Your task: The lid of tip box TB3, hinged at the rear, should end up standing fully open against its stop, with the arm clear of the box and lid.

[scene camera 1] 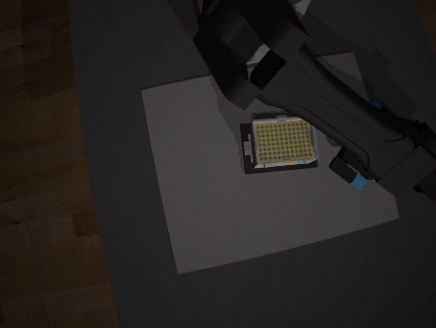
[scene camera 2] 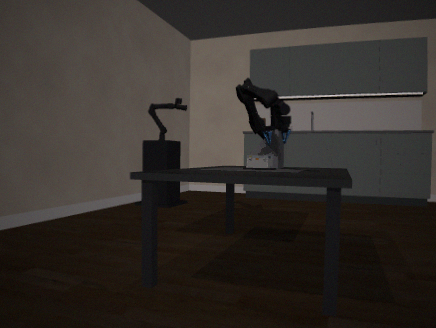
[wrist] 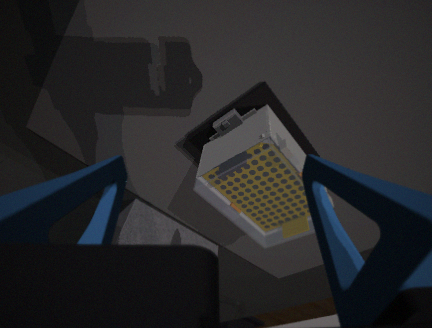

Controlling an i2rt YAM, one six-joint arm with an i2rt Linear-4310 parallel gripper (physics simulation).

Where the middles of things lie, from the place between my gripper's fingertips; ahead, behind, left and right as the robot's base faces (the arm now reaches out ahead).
Now: hand 4 cm past the clear lid [scene camera 1: 283, 139], 10 cm to the left of it and 7 cm above it. Round my hand: grey mat [scene camera 1: 216, 214]: 3 cm behind, 12 cm to the right, 14 cm below.
